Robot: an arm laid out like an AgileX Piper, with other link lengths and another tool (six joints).
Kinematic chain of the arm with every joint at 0, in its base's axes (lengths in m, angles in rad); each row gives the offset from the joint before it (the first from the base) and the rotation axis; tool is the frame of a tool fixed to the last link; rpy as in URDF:
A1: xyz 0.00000 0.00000 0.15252 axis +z
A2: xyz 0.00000 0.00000 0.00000 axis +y
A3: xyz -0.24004 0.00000 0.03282 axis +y
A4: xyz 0.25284 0.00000 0.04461 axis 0.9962 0 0.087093
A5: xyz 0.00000 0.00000 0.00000 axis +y
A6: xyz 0.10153 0.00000 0.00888 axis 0.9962 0 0.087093
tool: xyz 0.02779 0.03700 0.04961 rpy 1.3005 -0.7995 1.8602
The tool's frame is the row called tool.
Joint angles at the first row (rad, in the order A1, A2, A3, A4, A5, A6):
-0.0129 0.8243 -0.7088 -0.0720 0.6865 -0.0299
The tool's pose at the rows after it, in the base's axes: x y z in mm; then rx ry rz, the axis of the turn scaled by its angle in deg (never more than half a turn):
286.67, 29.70, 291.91, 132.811, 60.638, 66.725
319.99, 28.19, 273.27, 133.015, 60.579, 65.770
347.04, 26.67, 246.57, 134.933, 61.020, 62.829
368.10, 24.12, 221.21, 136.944, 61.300, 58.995
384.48, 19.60, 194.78, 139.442, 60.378, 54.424
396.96, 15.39, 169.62, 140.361, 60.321, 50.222
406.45, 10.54, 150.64, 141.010, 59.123, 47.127
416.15, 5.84, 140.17, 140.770, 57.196, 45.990
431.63, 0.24, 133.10, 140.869, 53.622, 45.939
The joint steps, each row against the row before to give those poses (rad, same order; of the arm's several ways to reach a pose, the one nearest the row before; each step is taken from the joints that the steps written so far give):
0.0000 0.1902 -0.0490 -0.0435 -0.1101 0.0180
0.0000 0.1668 -0.0463 -0.0435 -0.1096 0.0436
0.0000 0.1551 -0.0438 -0.0454 -0.0655 0.0478
0.0000 0.1309 -0.0488 -0.0594 -0.0268 0.0591
0.0000 0.1153 -0.0436 -0.0798 -0.0050 0.0915
0.0000 0.1006 -0.0356 -0.0999 -0.0090 0.0939
0.0000 0.0769 -0.0304 -0.0997 -0.0011 0.1064
0.0000 0.0574 -0.0318 -0.1026 -0.0037 0.1152
0.0000 0.0688 -0.0599 -0.0866 0.0054 0.1206

